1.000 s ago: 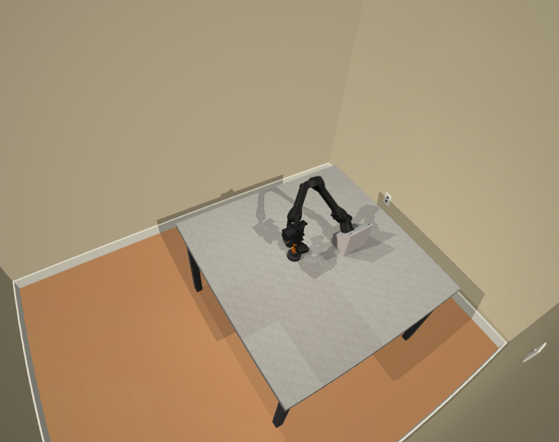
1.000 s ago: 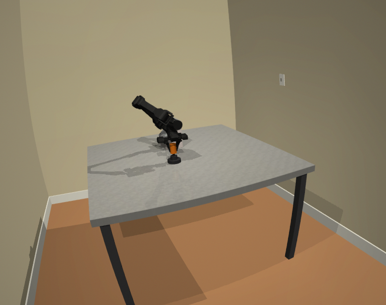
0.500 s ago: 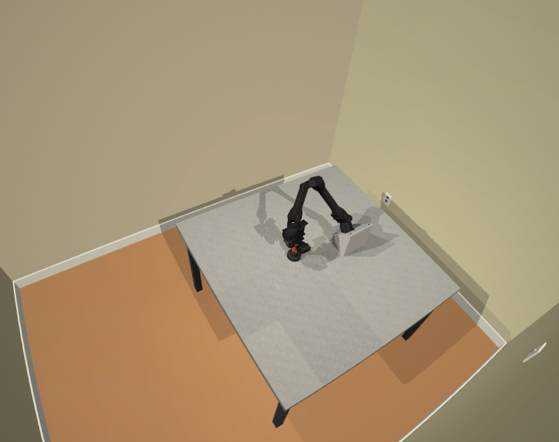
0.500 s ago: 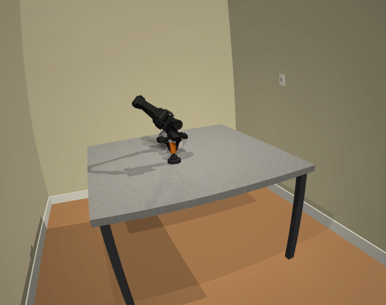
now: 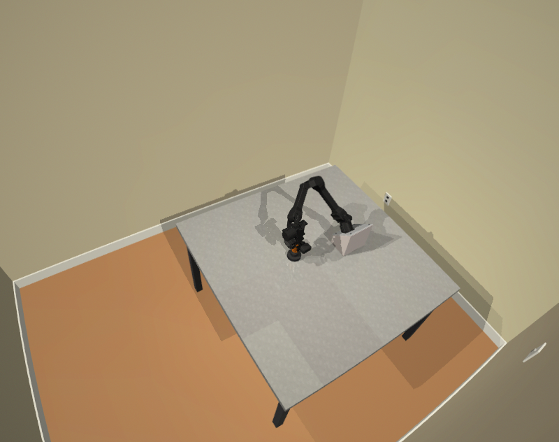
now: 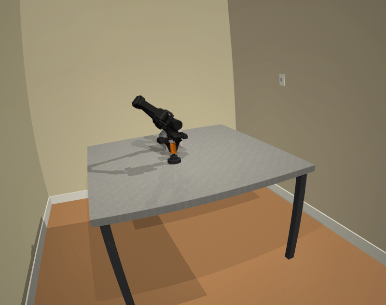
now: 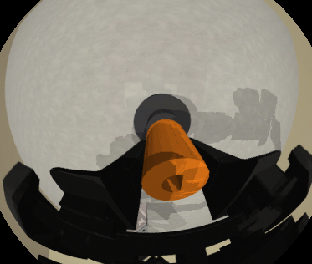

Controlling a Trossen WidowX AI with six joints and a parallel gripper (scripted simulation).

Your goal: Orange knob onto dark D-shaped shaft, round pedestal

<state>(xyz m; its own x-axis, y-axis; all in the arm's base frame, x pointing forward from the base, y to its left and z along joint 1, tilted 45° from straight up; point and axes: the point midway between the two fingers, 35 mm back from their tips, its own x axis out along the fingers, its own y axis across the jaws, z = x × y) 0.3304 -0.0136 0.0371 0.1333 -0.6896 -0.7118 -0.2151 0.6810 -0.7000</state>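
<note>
Right now the orange knob is 20 mm above my gripper tip. From my gripper tip the other things lie so: dark round pedestal: 40 mm below.
</note>
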